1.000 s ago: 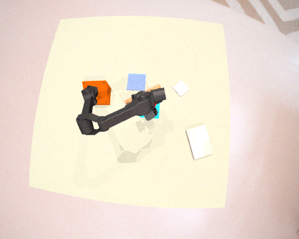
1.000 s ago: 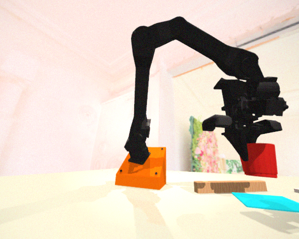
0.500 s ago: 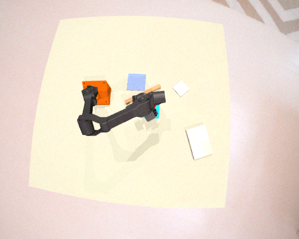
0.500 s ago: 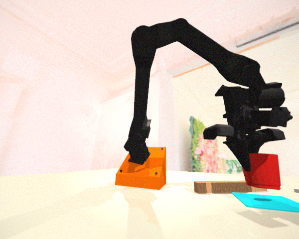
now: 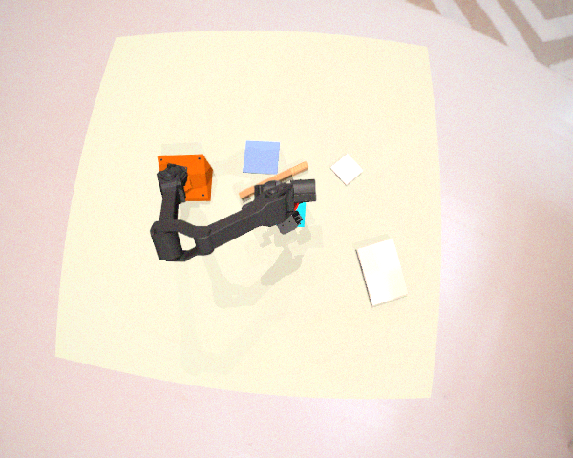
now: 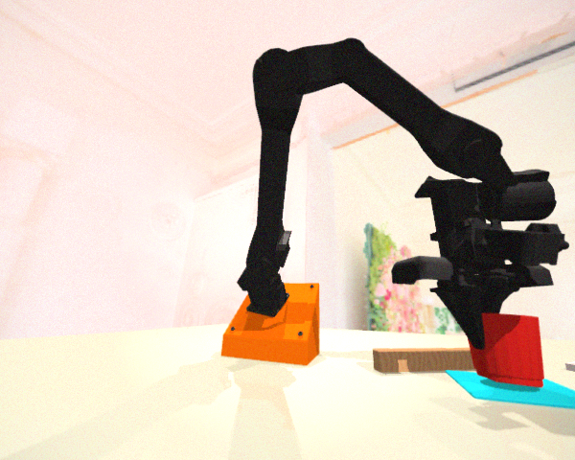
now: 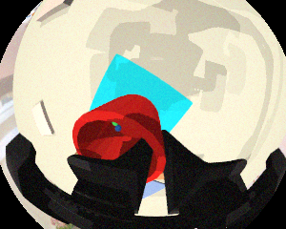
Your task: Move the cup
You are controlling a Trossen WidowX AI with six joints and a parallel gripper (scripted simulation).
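The red cup is 2 cm ahead of my gripper tip and 2 cm to the left of it. The rest, counted from my gripper tip: wooden bar: 3 cm behind, 9 cm to the left, 4 cm below; small white block: 19 cm ahead, 18 cm to the left, 4 cm below; cyan pad: 3 cm ahead, 2 cm to the left, 5 cm below.
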